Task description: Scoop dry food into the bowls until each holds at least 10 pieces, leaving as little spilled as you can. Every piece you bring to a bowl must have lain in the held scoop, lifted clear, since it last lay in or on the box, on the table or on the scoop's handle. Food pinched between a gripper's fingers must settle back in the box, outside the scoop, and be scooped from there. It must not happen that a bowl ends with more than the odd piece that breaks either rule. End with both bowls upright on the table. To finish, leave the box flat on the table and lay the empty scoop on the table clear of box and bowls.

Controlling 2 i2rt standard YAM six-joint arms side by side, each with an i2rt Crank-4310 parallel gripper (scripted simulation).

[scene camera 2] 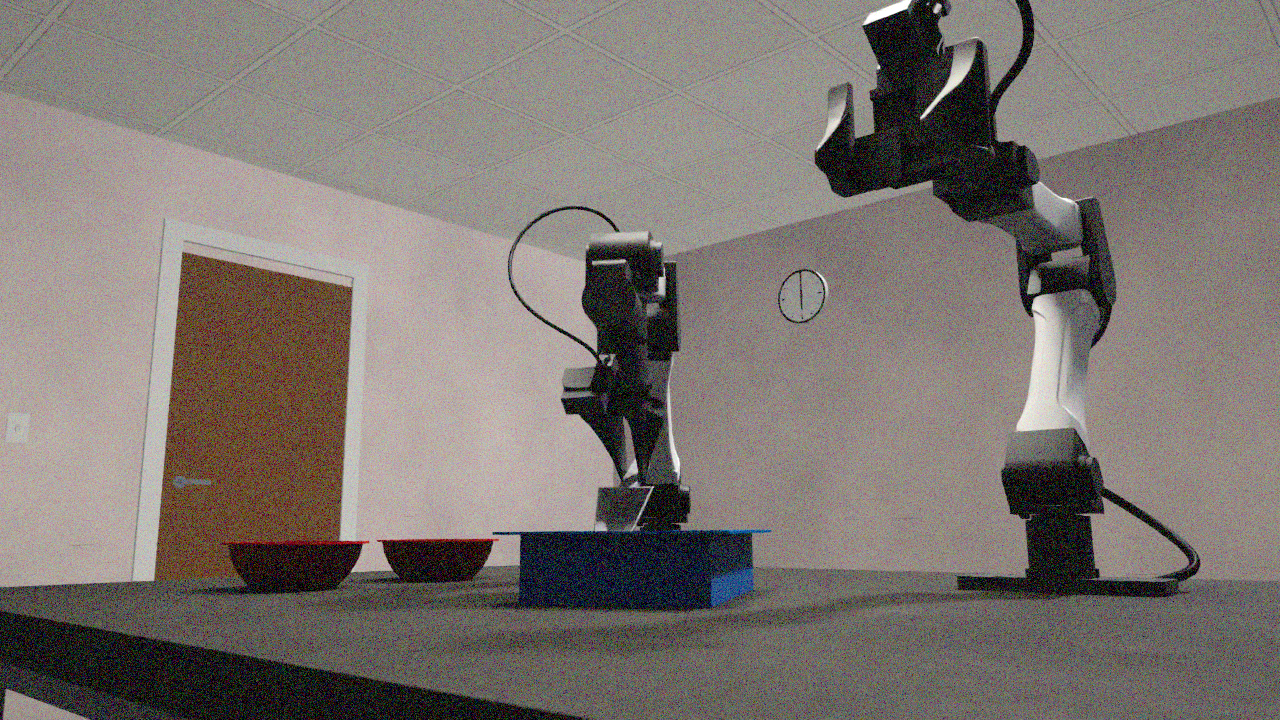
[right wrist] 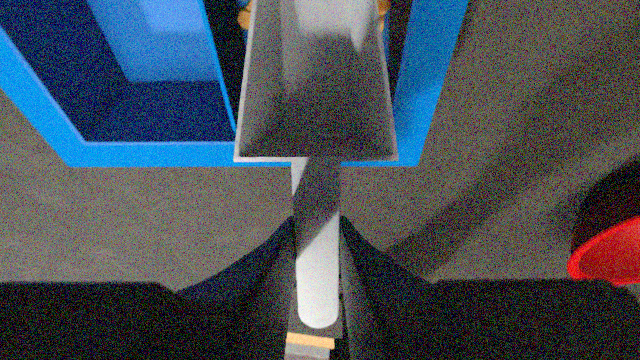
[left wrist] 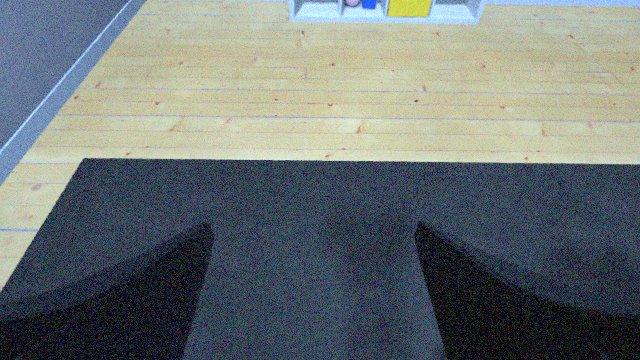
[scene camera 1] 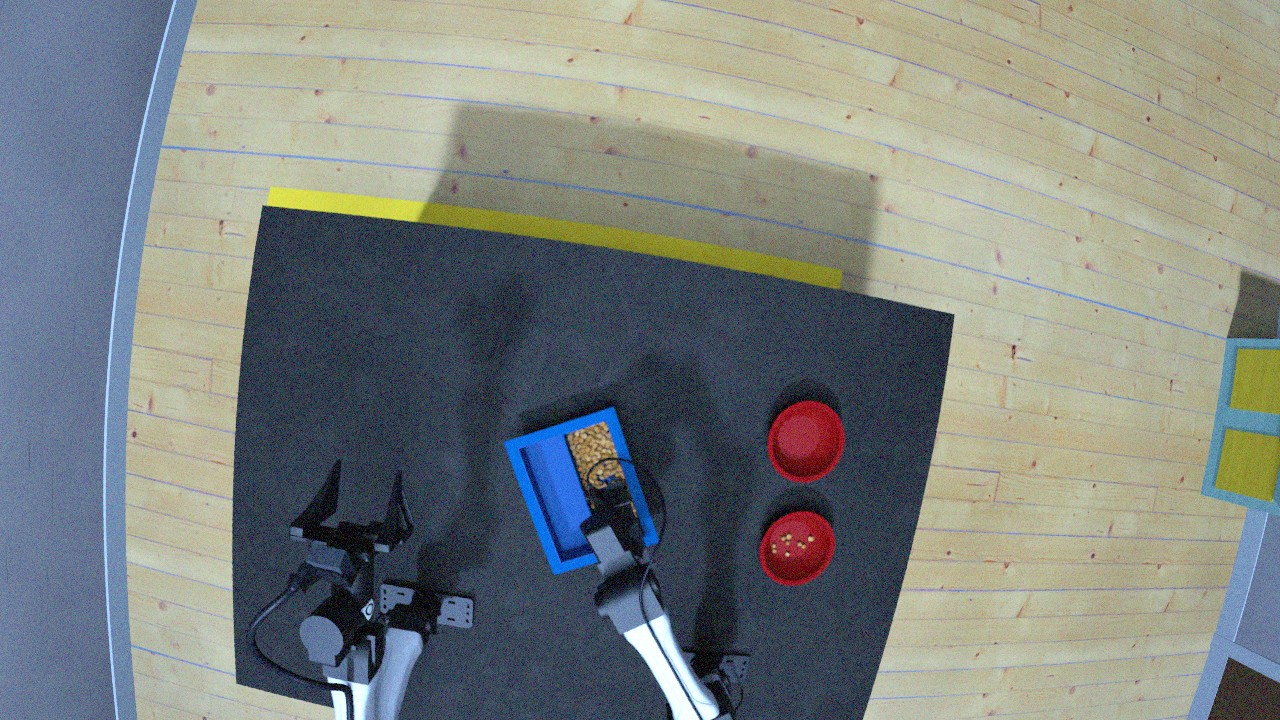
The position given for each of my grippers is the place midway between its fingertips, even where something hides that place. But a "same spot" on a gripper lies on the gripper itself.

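Scene camera 2 shows me my left gripper, and a blue box is there as well, in scene camera 2 (682,568). Scene camera 1 shows the blue box too, along with my left gripper, which is in scene camera 1 (368,465). The left wrist view has my left gripper as well, and on that gripper (left wrist: 108,267) and (scene camera 2: 952,90) are the same spot. In the right wrist view my left gripper is out of frame, but the blue box appears there, and on the box (right wrist: 102,90) and (scene camera 1: 560,551) are the same spot.
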